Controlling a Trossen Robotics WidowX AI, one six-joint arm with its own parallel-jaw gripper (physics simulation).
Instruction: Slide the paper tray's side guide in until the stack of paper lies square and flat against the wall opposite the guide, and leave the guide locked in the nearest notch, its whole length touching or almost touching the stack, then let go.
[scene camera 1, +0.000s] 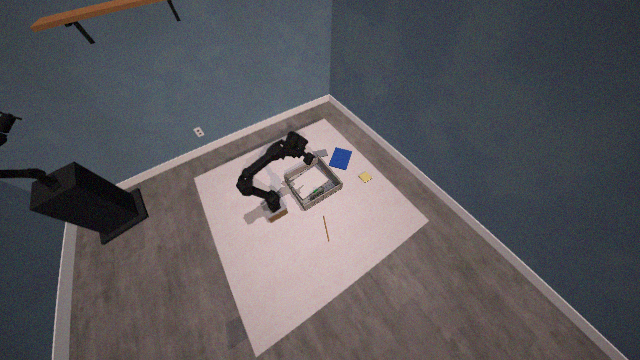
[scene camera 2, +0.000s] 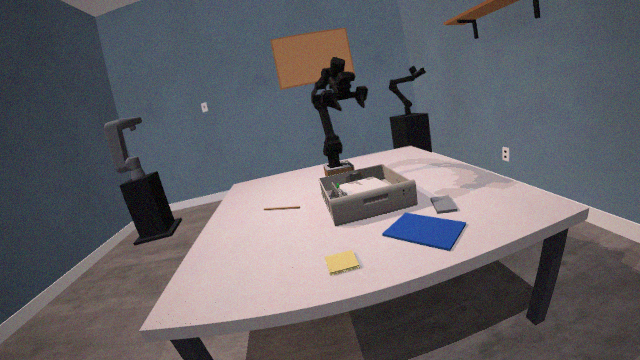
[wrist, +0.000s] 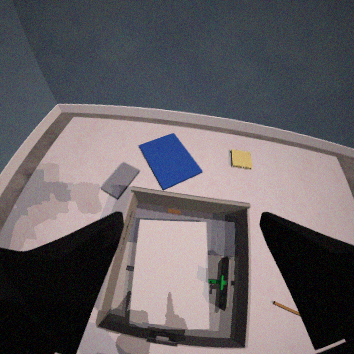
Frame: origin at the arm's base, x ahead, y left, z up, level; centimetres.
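Seen in the pictures: gripper, fingertip midpoint: (scene camera 1: 310, 152) (scene camera 2: 352, 108) (wrist: 192, 219); arm's base, link origin: (scene camera 1: 274, 207) (scene camera 2: 334, 165).
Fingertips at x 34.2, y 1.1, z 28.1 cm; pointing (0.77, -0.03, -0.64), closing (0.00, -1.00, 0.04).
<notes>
Pixels of each thing's middle, then the offset from my fingertips to it. "*": a spot on its surface instead.
- grey paper tray, body centre: (wrist: 181, 263) (scene camera 2: 362, 189) (scene camera 1: 312, 181) dy -1.1, dx -0.6, dz -31.6 cm
- white paper stack, body centre: (wrist: 170, 271) (scene camera 2: 366, 190) (scene camera 1: 308, 182) dy +1.3, dx -2.5, dz -33.4 cm
- dark side guide, surface spot: (wrist: 223, 297) * dy -10.3, dx -8.4, dz -30.2 cm
- blue folder, body centre: (scene camera 2: 424, 229) (wrist: 168, 157) (scene camera 1: 340, 158) dy +3.1, dx +34.0, dz -36.0 cm
- grey block, body centre: (wrist: 120, 179) (scene camera 2: 443, 203) (scene camera 1: 320, 153) dy +18.6, dx +24.4, dz -35.9 cm
- yellow note pad, body centre: (scene camera 2: 341, 262) (wrist: 241, 158) (scene camera 1: 365, 177) dy -23.7, dx +34.8, dz -35.8 cm
- pencil, body centre: (wrist: 298, 313) (scene camera 2: 281, 208) (scene camera 1: 326, 228) dy -33.1, dx -16.3, dz -36.0 cm
The grey paper tray (scene camera 1: 325, 199) (scene camera 2: 350, 208) (wrist: 190, 197) stands on the table. The white paper stack (scene camera 1: 306, 182) (scene camera 2: 367, 184) (wrist: 172, 270) lies inside it, with a narrow strip of tray floor between it and the left wall in the wrist view. The dark side guide (wrist: 223, 297) with its green part (scene camera 1: 316, 191) (scene camera 2: 337, 186) (wrist: 222, 283) stands upright near the right wall in the wrist view. A gap shows between its plate and the stack. My gripper (scene camera 2: 350, 106) (wrist: 192, 219) is open and empty, high above the tray, its fingers spread wider than the tray in the wrist view.
A blue folder (scene camera 1: 341, 158) (scene camera 2: 425, 230) (wrist: 170, 161) and a grey block (scene camera 1: 320, 153) (scene camera 2: 443, 203) (wrist: 120, 180) lie beyond the tray in the wrist view. A yellow note pad (scene camera 1: 365, 176) (scene camera 2: 342, 262) (wrist: 241, 159) lies farther right. A pencil (scene camera 1: 326, 228) (scene camera 2: 282, 208) (wrist: 286, 308) lies on the guide's side.
</notes>
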